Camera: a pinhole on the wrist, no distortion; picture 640 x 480 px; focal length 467.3 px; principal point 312.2 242.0 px. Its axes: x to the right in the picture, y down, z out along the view. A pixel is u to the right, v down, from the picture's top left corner.
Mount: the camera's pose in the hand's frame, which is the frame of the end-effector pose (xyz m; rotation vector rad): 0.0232 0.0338 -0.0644 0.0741 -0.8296 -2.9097
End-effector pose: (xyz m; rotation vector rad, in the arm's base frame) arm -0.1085 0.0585 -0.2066 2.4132 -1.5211 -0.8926
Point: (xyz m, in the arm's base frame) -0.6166 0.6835 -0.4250
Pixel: outside the picture
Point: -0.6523 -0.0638 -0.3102
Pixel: 302 149
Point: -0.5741 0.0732 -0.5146
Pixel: 330 353
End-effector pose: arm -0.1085 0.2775 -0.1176 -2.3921 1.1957 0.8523
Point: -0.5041 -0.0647 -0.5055
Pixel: 28 37
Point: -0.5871 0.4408 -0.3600
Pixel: 431 266
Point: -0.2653 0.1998 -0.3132
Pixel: 140 255
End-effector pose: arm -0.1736 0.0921 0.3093 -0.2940 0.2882 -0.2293
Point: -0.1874 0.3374 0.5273
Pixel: 489 310
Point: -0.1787 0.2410 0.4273
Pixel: 490 337
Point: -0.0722 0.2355 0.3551
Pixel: 224 258
